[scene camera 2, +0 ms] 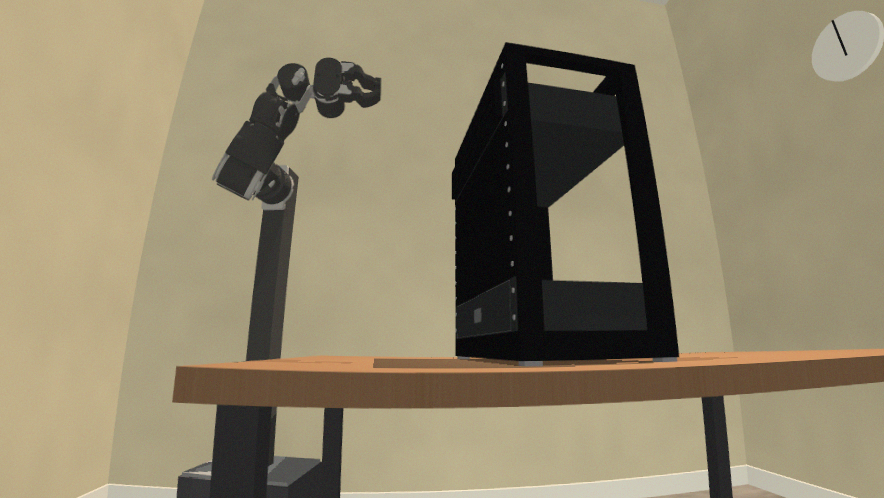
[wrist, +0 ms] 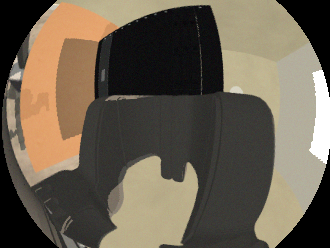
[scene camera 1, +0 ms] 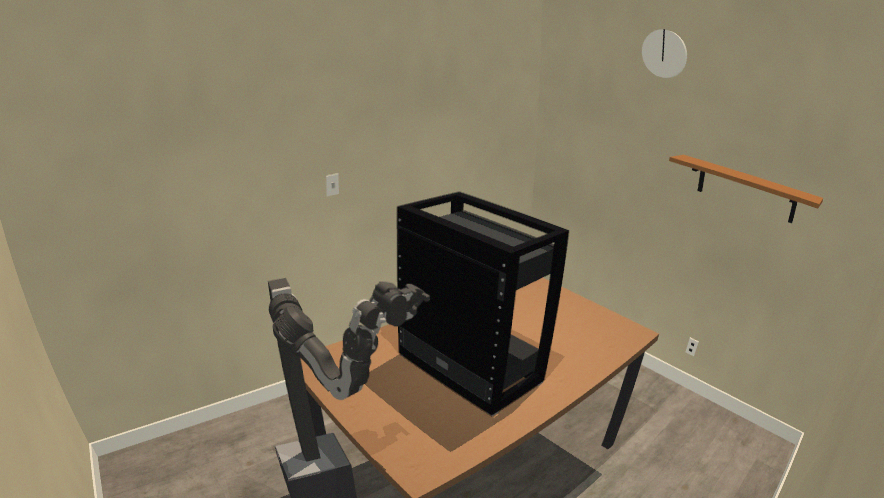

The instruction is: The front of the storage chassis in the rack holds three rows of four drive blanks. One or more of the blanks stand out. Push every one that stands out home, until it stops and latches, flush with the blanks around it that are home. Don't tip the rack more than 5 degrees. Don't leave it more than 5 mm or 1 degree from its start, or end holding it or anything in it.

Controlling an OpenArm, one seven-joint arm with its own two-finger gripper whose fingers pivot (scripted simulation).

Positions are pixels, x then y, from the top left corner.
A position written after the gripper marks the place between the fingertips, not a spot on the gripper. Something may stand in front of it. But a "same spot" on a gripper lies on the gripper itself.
Labels:
gripper: scene camera 2; wrist 178,139; scene camera 1
same spot on gripper: [scene camera 1: 411,291] = [scene camera 2: 351,62]

